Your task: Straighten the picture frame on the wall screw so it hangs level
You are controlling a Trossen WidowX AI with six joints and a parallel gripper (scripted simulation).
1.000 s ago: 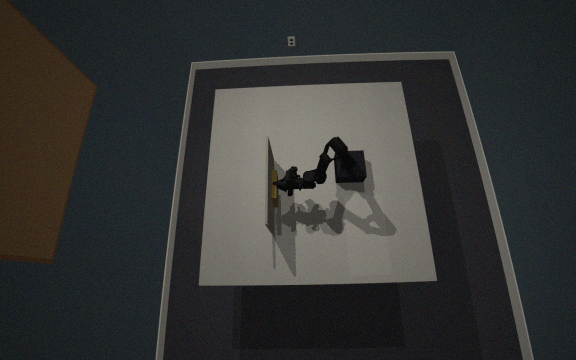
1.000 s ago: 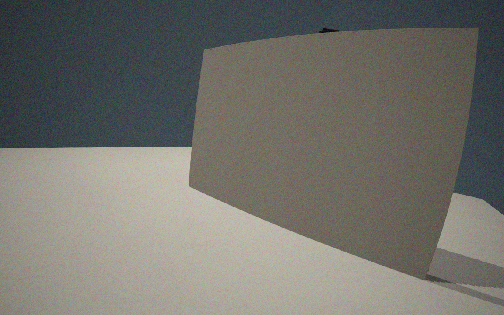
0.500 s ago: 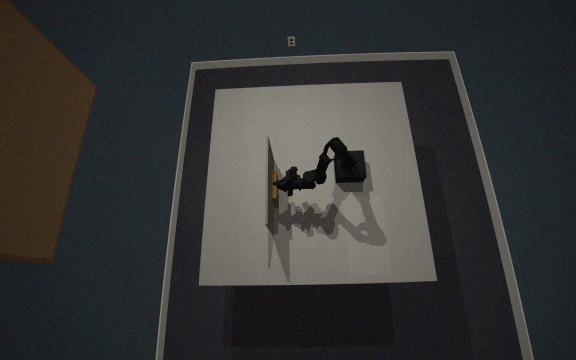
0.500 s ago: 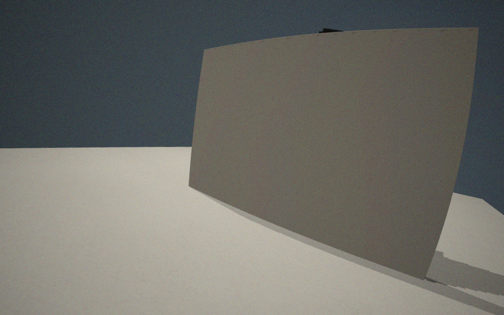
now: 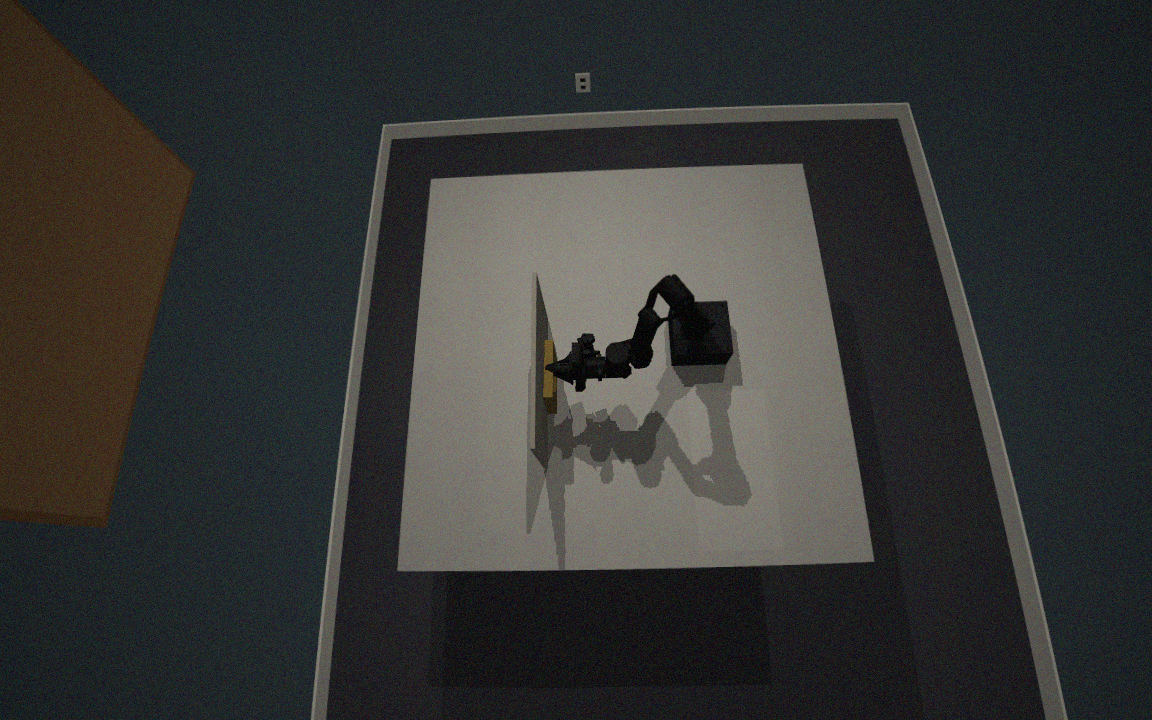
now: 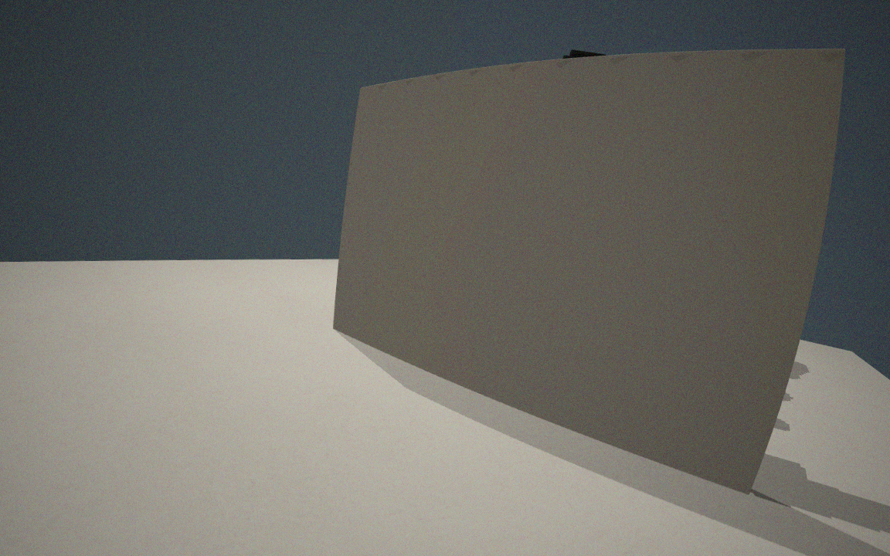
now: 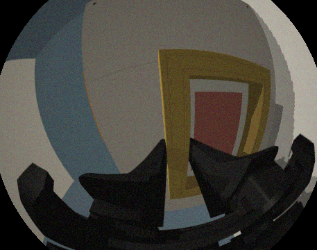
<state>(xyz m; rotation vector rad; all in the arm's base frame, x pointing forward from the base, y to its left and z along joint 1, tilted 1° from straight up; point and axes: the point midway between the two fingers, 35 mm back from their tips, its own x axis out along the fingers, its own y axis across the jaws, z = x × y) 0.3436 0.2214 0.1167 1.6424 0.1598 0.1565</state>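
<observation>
Right now my gripper tip is 10 mm to the right of the picture frame and 50 mm above it. Round my gripper tip: grey wall panel 20 mm ahead, 60 mm below.
</observation>
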